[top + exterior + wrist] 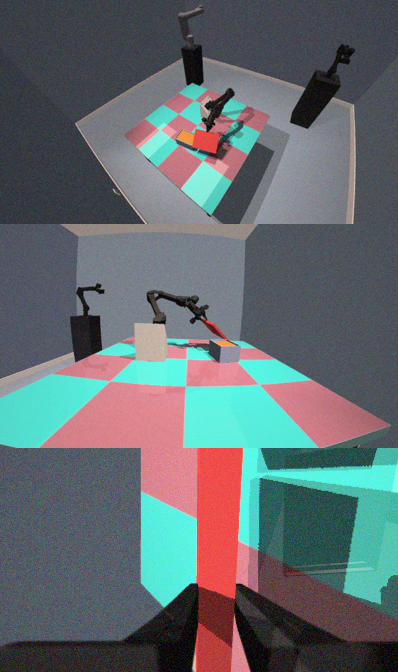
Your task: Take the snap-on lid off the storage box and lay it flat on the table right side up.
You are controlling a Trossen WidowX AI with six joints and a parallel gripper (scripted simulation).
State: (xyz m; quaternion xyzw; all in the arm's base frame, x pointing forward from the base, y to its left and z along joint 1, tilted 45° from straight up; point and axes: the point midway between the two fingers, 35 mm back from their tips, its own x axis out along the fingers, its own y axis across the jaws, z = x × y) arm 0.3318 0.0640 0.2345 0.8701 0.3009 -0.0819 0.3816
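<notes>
Right now my gripper tip is 60 mm short of the red lid, 50 mm above it and 20 mm to the right of it. Round my gripper tip: grey storage box 200 mm to the right, 180 mm below, 80 mm ahead.
</notes>
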